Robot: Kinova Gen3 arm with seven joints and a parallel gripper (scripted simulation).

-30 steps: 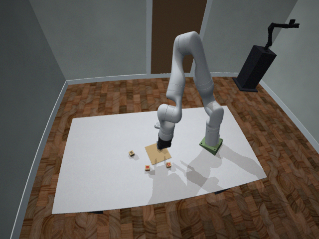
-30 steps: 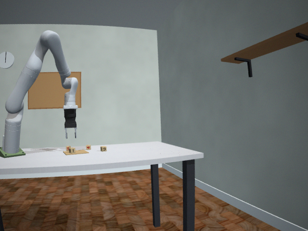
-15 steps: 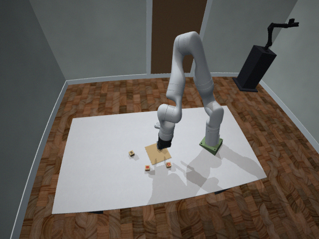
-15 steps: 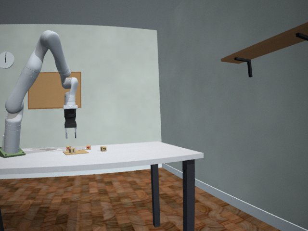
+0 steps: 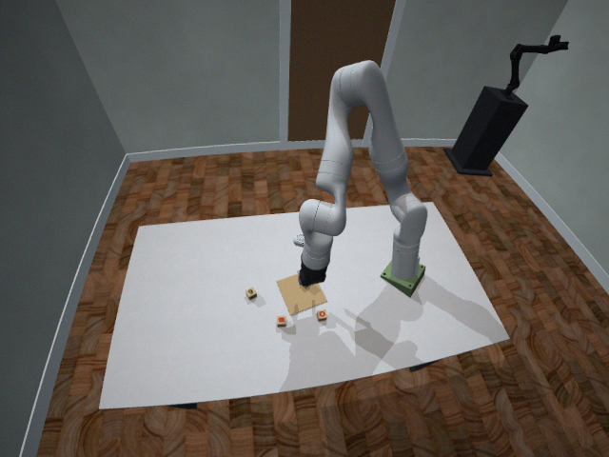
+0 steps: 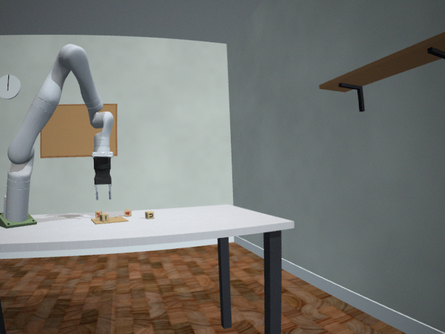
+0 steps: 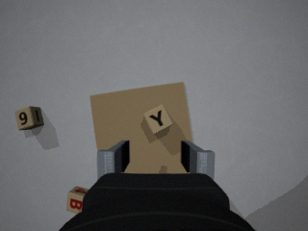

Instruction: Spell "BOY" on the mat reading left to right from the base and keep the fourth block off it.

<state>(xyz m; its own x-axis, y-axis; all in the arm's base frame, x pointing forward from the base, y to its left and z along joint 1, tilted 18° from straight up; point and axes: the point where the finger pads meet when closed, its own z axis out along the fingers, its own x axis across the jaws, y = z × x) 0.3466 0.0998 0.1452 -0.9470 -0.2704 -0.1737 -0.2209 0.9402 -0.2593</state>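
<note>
My hand is 11 cm to the right of the B block, 9 cm short of it and 9 cm above it. Also, from my hand: Y block 9 cm below, 3 cm to the right; tan mat 11 cm below, 2 cm ahead; O block 9 cm to the left, 9 cm below, 5 cm behind.
</note>
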